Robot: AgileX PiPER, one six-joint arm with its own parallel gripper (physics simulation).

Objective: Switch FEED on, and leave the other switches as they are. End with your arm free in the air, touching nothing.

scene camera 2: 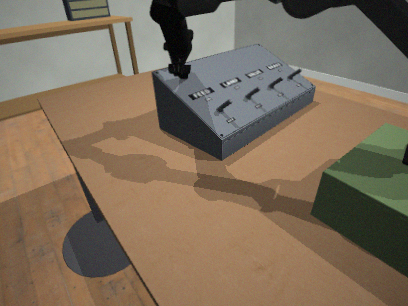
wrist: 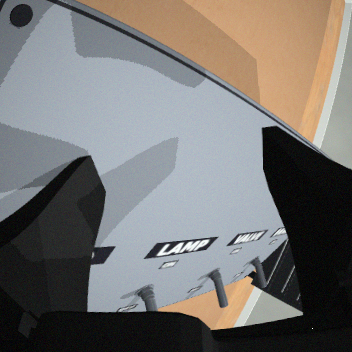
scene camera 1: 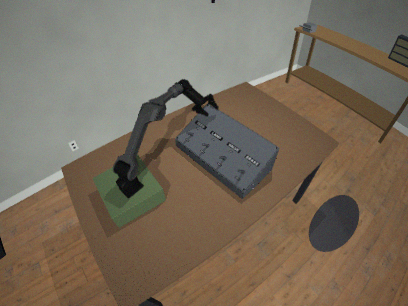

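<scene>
The grey sloped switch box (scene camera 1: 227, 135) (scene camera 2: 200, 75) (wrist: 140, 105) stands on the table. The FEED lever (scene camera 1: 189, 136) (scene camera 2: 224, 106) is at the end nearest the gripper and leans toward the lower edge, the OFF side; my finger hides it in the wrist view. The LAMP lever (scene camera 1: 204, 147) (scene camera 2: 252, 94) (wrist: 147, 297), VALVE lever (scene camera 1: 222, 160) (scene camera 2: 275, 85) (wrist: 218, 287) and BRAKE lever (scene camera 1: 240, 174) (scene camera 2: 295, 76) (wrist: 258, 272) lean the same way. My gripper (scene camera 1: 211, 110) (scene camera 2: 180, 74) (wrist: 177, 161) is open and empty, over the upper part of the panel, upslope of the FEED label (scene camera 1: 200, 125) (scene camera 2: 201, 93).
The arm stands on a green block (scene camera 1: 145, 202) (scene camera 2: 360, 210) on the brown table (scene camera 1: 200, 220) (scene camera 2: 200, 255), in front of the box's low side. A wooden bench (scene camera 1: 350, 47) (scene camera 2: 45, 31) stands beyond the table. A dark round disc (scene camera 1: 334, 223) (scene camera 2: 92, 252) is beside the table.
</scene>
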